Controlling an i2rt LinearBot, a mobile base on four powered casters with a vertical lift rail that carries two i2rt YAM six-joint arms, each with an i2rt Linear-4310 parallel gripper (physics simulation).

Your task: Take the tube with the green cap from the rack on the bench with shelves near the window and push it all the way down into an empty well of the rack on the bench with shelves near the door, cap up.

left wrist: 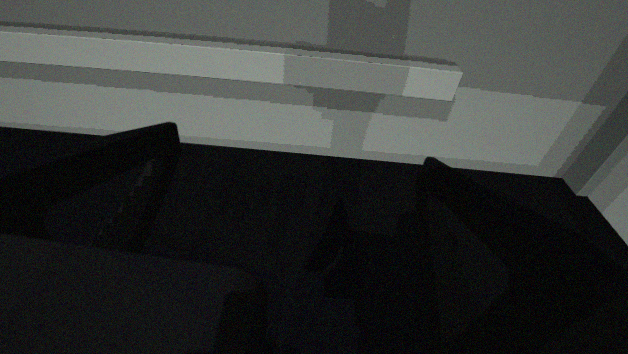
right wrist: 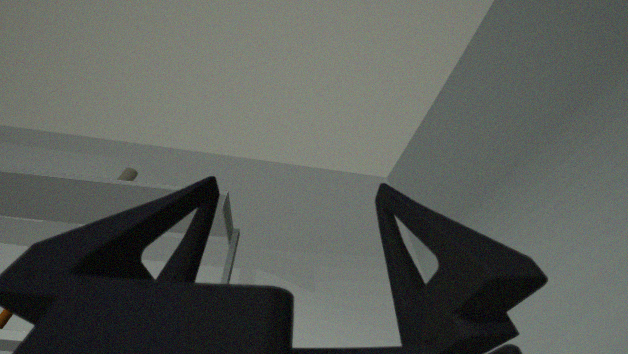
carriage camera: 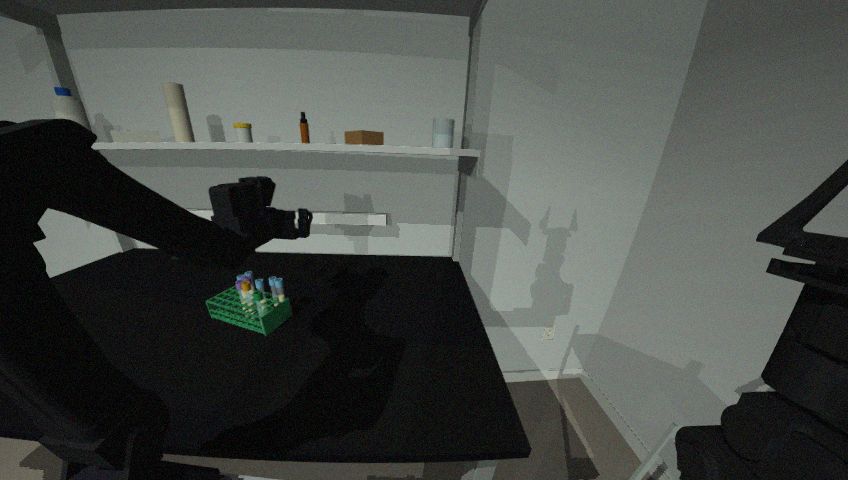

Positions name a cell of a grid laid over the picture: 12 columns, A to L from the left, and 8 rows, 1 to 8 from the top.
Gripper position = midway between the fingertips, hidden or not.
Scene:
my left gripper: left wrist F4; carriage camera E4; not seen in the right wrist view (out of frame)

